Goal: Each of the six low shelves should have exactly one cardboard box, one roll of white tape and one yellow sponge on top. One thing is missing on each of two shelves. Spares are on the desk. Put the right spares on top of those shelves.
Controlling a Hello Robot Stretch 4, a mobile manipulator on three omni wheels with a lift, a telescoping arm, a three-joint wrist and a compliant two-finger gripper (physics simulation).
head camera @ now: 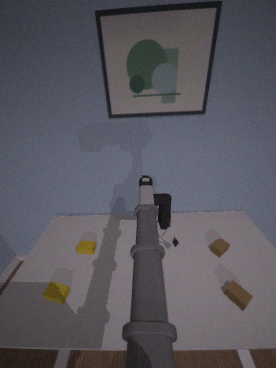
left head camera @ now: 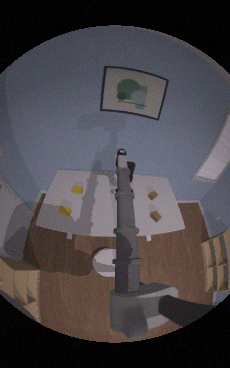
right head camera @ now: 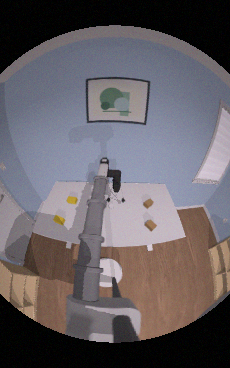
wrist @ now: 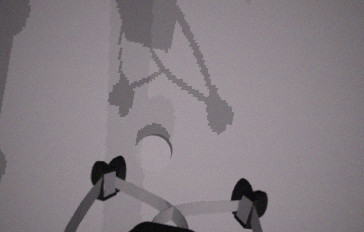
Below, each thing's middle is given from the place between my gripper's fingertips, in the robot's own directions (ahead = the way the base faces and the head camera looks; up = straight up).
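Framed picture (head camera: 153,65): 840 mm above my hand, 400 mm ahead of it, 20 mm to the left of it.
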